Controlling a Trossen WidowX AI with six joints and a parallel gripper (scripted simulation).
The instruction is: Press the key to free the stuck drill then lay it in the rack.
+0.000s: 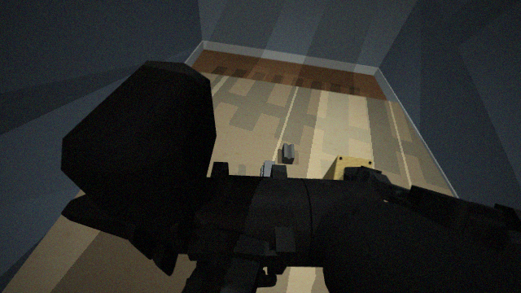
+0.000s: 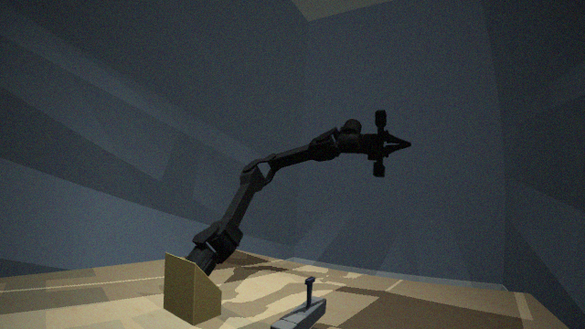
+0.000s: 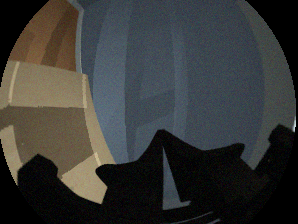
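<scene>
My gripper tip is 360 mm above the key, 220 mm to the left of it and 200 mm past it. The rest, counted from my gripper tip: grey housing (420 mm below, 260 mm to the right, 200 mm behind); then small grey rack (440 mm below, 420 mm to the right, 290 mm behind); then drill (410 mm below, 280 mm to the right, 200 mm behind).
</scene>
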